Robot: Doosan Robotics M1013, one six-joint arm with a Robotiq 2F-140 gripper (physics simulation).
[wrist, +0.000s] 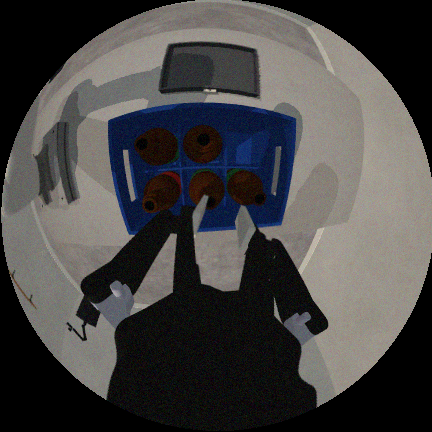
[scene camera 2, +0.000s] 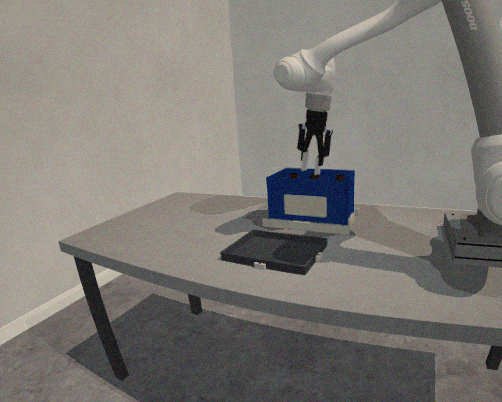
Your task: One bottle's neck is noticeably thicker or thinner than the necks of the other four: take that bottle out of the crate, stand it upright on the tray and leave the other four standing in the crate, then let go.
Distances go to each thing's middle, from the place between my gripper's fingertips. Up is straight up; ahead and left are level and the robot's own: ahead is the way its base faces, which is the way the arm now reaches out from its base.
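Labels:
Pale crate strip (scene camera 2: 275, 223): 150 mm below my hand, 160 mm left of it, 20 mm behind it.

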